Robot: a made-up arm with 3 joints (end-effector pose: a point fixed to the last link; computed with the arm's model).
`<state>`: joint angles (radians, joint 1 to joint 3).
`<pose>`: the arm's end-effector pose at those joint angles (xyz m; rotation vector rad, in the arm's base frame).
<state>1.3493 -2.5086 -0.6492</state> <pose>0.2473 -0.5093 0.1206 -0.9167 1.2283 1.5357</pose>
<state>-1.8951 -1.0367 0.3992</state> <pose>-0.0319 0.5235 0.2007 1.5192 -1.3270 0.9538</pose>
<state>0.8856 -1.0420 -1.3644</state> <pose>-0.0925 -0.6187 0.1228 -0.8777 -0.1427 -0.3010</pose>
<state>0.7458 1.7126 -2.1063</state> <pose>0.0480 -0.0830 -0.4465 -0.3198 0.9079 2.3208</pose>
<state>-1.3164 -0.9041 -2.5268</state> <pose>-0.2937 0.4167 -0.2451 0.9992 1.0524 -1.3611</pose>
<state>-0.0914 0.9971 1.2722</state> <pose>0.0155 0.1581 -0.3276 0.0908 -0.0126 0.2749</pose>
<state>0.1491 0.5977 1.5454</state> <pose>-0.0401 0.0733 -0.3567 -0.1378 0.0706 0.9459</pose>
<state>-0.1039 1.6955 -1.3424</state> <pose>-0.0581 0.3573 -0.3055 0.0082 0.1578 -3.0339</pose>
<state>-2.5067 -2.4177 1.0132</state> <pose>0.0265 0.4082 0.4960 0.4183 2.8717 -0.9435</pose>
